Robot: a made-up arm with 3 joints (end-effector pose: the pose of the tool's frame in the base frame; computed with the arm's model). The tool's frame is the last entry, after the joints. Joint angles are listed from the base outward.
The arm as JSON. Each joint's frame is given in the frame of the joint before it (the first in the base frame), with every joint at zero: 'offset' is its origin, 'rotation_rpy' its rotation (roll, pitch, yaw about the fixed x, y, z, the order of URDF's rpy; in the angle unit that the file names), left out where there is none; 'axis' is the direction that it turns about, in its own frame. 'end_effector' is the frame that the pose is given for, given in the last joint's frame.
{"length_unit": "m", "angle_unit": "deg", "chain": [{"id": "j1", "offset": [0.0, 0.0, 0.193], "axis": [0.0, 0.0, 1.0]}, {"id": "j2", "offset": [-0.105, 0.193, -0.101], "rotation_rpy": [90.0, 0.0, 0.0], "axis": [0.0, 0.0, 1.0]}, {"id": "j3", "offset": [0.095, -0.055, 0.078], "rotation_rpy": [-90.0, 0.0, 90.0], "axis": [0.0, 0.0, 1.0]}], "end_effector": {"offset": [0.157, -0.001, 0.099], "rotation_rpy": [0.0, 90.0, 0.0]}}
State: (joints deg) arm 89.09 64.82 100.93
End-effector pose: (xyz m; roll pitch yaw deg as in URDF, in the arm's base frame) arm -0.2698 -0.0266 0.0527 -100.93 -64.82 89.09
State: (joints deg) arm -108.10 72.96 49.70
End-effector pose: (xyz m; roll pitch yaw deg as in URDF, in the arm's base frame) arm 0.2695 0.0712 0.1020 -49.70 -72.96 -108.10
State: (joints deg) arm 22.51 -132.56 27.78
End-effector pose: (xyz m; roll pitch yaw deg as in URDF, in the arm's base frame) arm -0.1088 0.1576 0.0379 152.22 47.44 -157.49
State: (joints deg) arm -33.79 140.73 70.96
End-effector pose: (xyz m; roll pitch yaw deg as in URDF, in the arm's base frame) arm 0.0631 0.2743 0.0917 109.04 -39.27 146.21
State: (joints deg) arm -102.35 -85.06 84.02
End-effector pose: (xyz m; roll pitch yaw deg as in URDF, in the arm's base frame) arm 0.2953 0.0816 0.0927 -84.02 85.06 -102.35
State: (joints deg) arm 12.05 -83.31 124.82
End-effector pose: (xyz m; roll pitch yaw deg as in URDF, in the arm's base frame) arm -0.2939 0.1872 0.0792 -124.82 83.31 12.05
